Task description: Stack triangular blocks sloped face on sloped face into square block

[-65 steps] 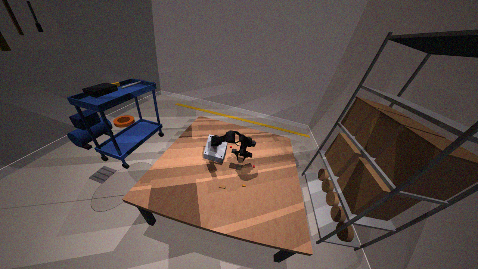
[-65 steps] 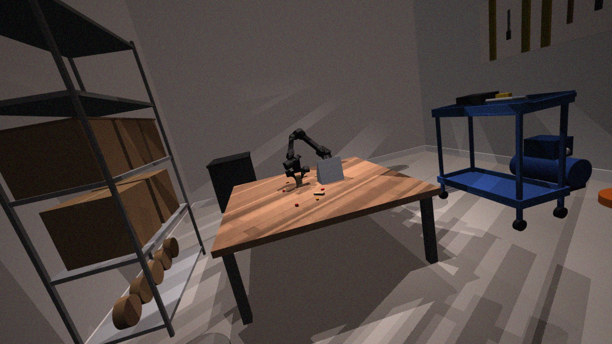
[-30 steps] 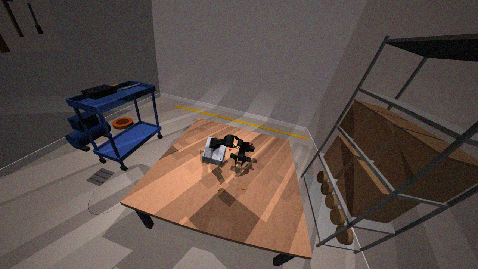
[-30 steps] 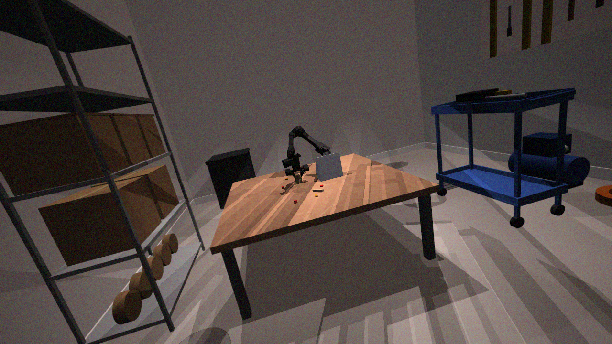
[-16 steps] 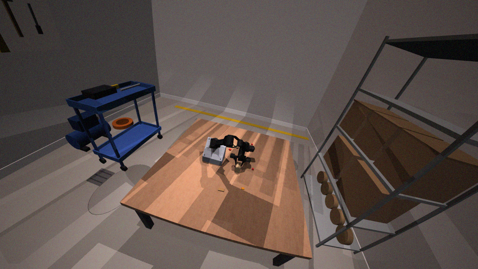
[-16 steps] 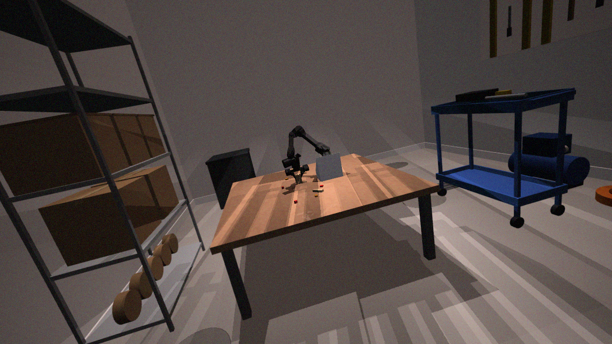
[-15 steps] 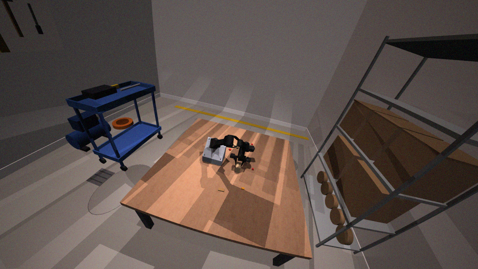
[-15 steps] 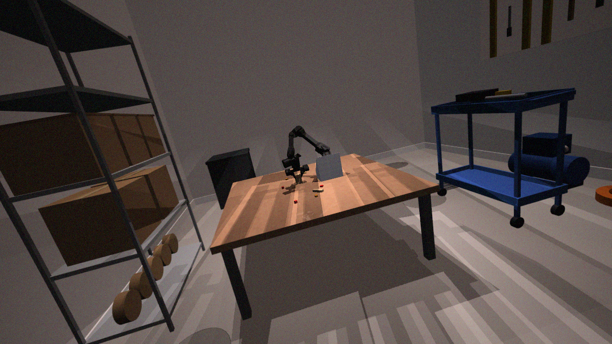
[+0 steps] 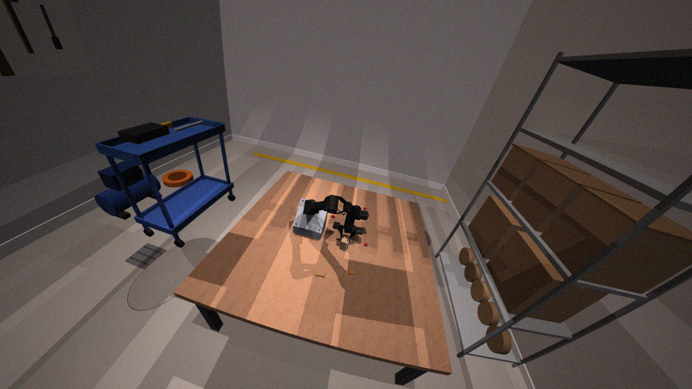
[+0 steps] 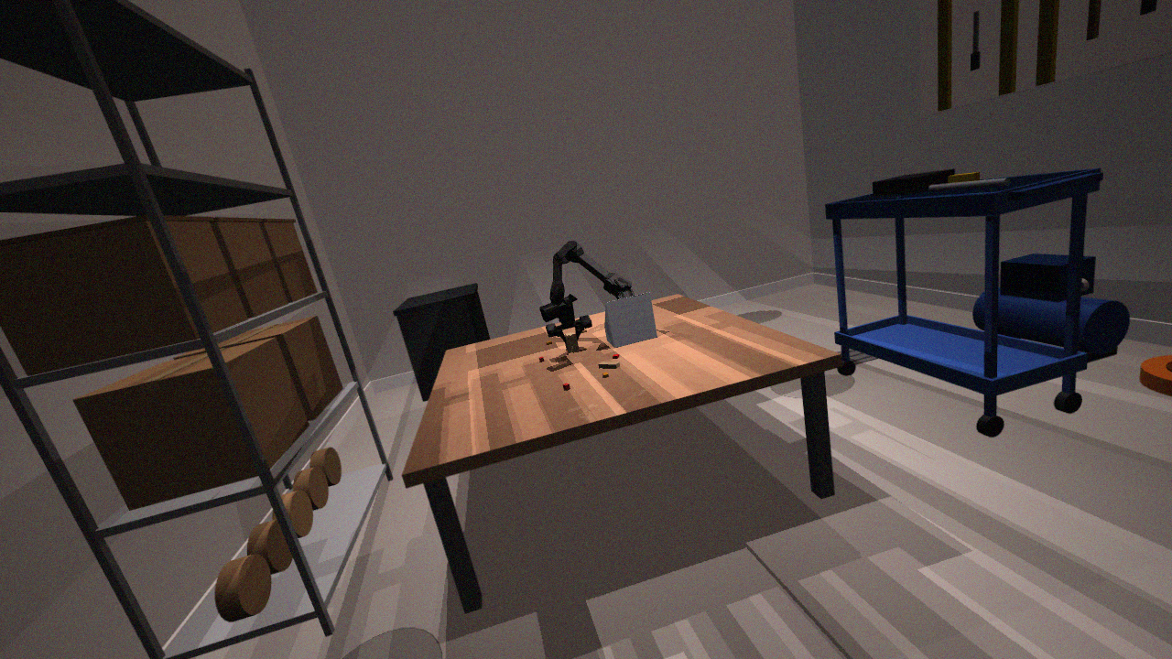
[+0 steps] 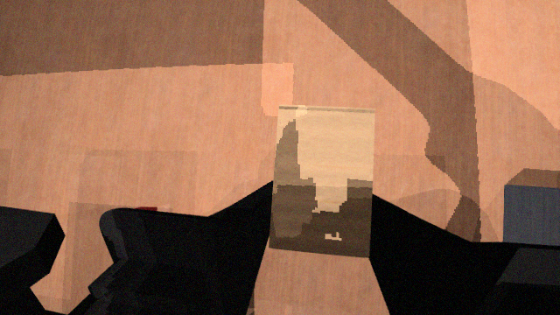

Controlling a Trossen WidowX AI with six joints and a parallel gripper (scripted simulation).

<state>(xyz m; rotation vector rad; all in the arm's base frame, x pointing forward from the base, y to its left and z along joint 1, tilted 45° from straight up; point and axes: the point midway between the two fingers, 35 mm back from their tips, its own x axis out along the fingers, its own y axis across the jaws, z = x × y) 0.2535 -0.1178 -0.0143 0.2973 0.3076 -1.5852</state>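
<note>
My gripper tip is now 10 mm to the right of the pale triangular block and 10 mm below it. The rest, counted from my gripper tip: pale flat bar (70 mm behind, 320 mm to the left, 30 mm below).
</note>
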